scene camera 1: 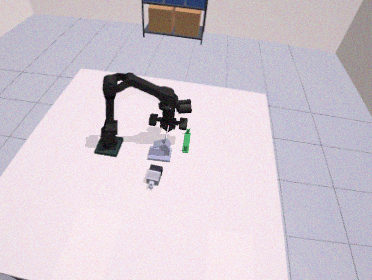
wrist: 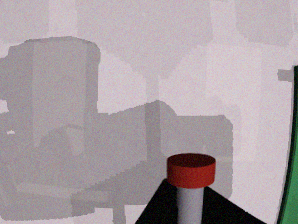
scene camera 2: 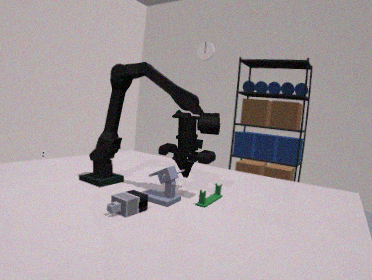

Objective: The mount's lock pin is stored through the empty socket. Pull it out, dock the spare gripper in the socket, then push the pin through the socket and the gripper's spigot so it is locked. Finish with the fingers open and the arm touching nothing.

Labels:
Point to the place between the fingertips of the gripper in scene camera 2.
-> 185, 177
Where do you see a grey mount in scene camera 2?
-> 168, 197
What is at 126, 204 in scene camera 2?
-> A spare gripper.

